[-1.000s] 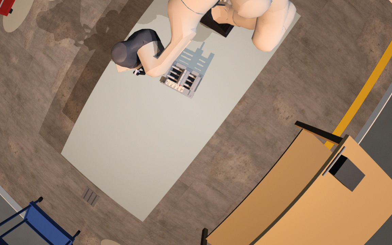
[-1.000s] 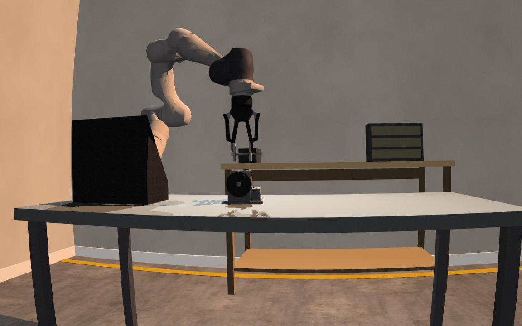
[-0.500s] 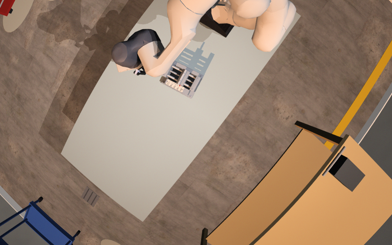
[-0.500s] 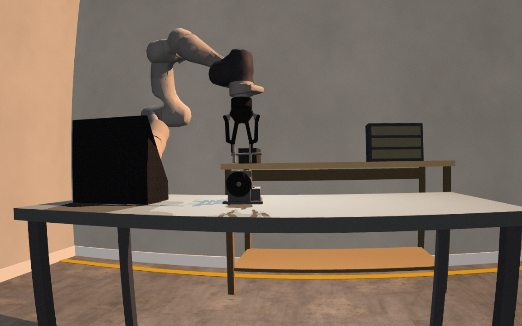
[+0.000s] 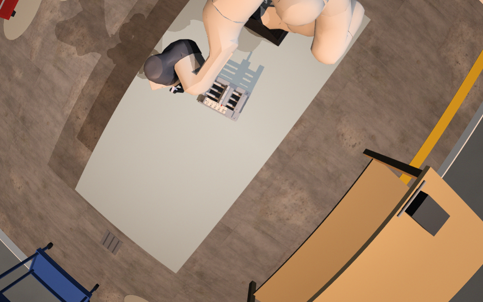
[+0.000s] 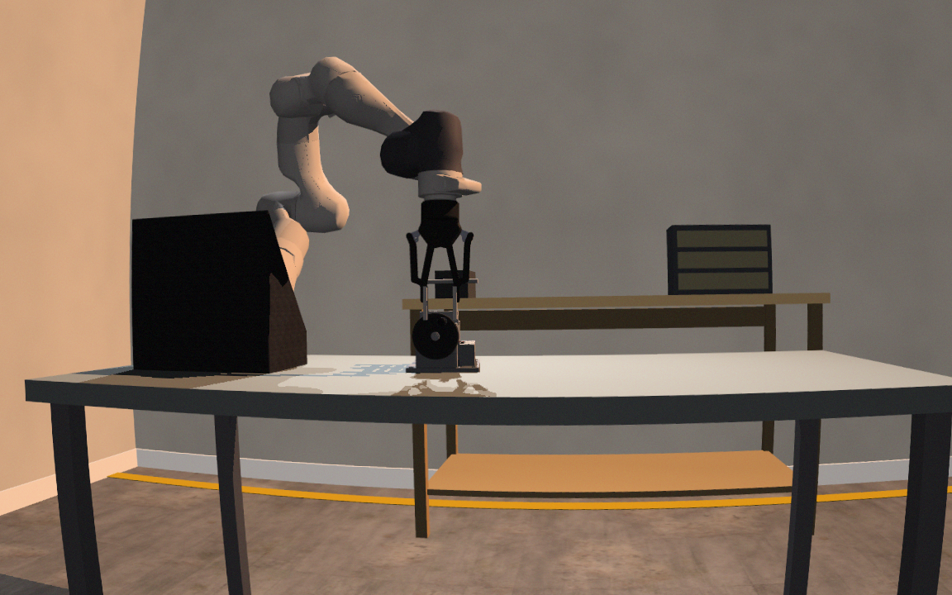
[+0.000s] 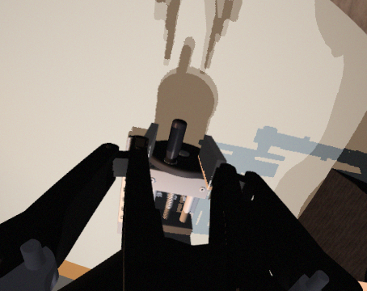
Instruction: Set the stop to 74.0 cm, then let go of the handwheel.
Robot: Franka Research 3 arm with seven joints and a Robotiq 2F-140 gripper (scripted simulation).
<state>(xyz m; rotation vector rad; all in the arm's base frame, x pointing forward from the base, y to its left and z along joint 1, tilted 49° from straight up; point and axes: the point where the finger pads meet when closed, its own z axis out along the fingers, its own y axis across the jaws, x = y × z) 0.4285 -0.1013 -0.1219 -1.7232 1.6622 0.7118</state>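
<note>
My gripper is now 2 cm to the right of the black handwheel and 4 cm above it.
</note>
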